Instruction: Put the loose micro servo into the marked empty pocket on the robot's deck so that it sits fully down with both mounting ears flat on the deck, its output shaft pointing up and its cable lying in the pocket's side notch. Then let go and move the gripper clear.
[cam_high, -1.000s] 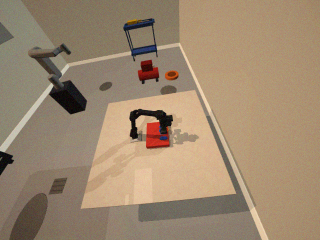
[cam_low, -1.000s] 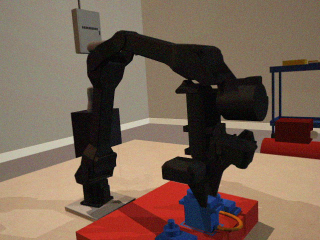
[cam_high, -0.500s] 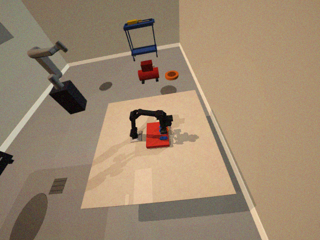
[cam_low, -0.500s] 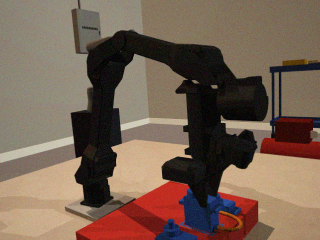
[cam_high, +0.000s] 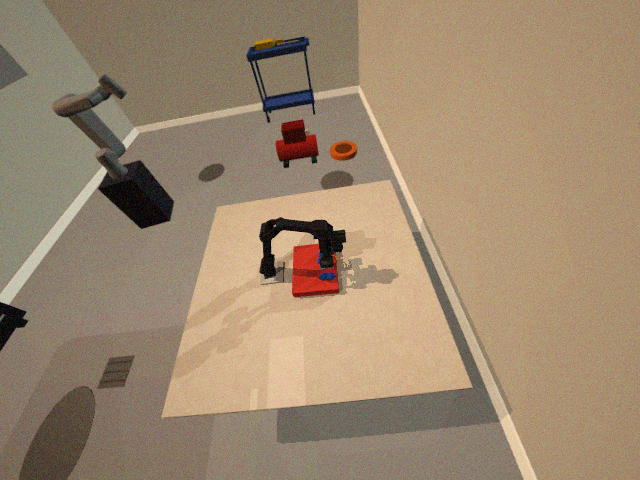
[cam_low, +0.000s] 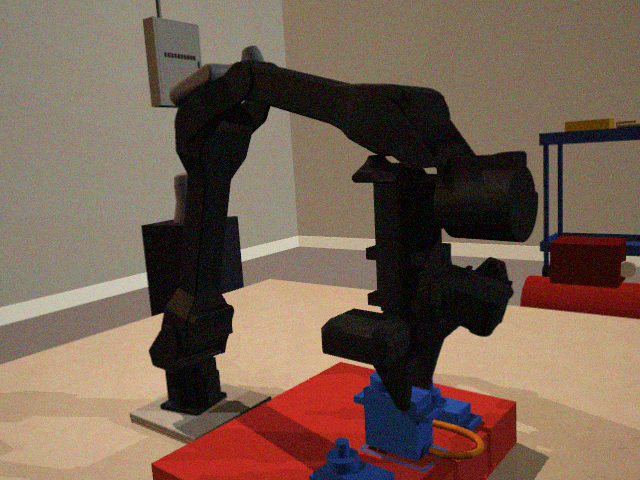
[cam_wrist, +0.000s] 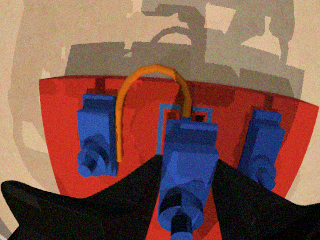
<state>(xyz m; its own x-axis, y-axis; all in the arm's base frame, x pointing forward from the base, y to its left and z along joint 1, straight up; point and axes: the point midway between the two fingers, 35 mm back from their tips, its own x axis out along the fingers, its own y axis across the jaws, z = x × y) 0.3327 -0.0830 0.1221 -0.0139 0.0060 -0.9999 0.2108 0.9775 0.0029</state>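
My gripper tip is 120 mm past the red deck, 70 mm above it and 30 mm to the right of it.
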